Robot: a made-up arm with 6 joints.
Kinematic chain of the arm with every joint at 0, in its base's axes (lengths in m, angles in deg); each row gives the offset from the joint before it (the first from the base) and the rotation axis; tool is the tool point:
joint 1: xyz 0 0 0.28 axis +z
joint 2: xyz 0 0 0 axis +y
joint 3: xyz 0 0 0.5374 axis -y
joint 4: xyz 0 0 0 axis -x
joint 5: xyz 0.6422 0 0 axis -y
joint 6: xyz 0 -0.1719 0 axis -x
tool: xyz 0 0 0
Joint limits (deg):
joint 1: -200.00..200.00
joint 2: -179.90..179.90
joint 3: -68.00..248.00
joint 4: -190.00..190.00
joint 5: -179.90..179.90
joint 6: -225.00..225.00
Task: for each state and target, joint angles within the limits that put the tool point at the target. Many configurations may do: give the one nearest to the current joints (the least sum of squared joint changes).
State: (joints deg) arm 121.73 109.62 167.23 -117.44 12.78 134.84
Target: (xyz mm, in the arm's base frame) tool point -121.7 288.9 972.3
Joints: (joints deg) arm 102.48 82.61 206.62 -109.14 12.78 134.84
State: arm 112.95 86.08 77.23 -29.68 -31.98 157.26
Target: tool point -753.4 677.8 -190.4
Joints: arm 145.84 91.88 56.86 -36.74 -31.98 157.26
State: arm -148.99 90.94 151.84 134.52 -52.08 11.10
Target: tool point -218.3 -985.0 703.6
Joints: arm -110.28 93.55 128.93 142.69 -52.08 11.10
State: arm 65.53 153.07 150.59 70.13 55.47 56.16
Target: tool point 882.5 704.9 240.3
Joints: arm 42.28 114.00 116.05 65.16 55.47 56.16
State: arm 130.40 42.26 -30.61 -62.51 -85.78 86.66
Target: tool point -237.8 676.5 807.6
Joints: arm 117.72 5.65 17.04 -52.70 -85.78 86.66
